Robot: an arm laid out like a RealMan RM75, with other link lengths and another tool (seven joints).
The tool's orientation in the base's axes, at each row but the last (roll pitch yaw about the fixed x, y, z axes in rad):
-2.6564, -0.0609, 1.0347
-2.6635, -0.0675, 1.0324
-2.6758, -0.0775, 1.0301
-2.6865, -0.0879, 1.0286
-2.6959, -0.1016, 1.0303
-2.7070, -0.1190, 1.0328
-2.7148, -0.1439, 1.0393
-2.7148, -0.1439, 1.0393
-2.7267, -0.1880, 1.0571
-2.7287, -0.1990, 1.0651
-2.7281, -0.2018, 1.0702
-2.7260, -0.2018, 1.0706
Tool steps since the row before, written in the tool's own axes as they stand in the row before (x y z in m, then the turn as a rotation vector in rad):
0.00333, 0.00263, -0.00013, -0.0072, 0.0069, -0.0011
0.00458, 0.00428, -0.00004, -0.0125, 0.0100, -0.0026
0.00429, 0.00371, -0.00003, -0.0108, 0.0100, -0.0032
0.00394, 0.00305, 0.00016, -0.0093, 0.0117, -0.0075
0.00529, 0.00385, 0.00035, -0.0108, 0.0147, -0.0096
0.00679, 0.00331, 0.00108, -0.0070, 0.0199, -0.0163
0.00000, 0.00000, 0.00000, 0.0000, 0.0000, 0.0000
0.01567, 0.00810, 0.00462, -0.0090, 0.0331, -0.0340
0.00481, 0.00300, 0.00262, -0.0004, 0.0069, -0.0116
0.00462, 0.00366, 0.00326, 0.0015, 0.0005, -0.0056
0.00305, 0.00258, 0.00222, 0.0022, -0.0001, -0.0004
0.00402, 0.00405, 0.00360, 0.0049, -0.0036, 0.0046
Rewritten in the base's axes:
0.00378, 0.00170, -0.00091, 0.0021, -0.0094, -0.0027
0.00569, 0.00208, -0.00162, 0.0023, -0.0157, -0.0031
0.00512, 0.00206, -0.00130, 0.0034, -0.0145, -0.0025
0.00438, 0.00210, -0.00113, 0.0070, -0.0152, 0.0008
0.00566, 0.00297, -0.00143, 0.0093, -0.0184, 0.0012
0.00579, 0.00473, -0.00155, 0.0174, -0.0194, 0.0055
0.00000, 0.00000, 0.00000, 0.0000, 0.0000, 0.0000
0.01312, 0.01154, -0.00523, 0.0323, -0.0322, 0.0158
0.00412, 0.00387, -0.00264, 0.0087, -0.0070, 0.0076
0.00441, 0.00374, -0.00345, 0.0026, -0.0009, 0.0051
0.00302, 0.00246, -0.00240, 0.0011, 0.0018, 0.0008
0.00434, 0.00324, -0.00402, -0.0020, 0.0072, -0.0017

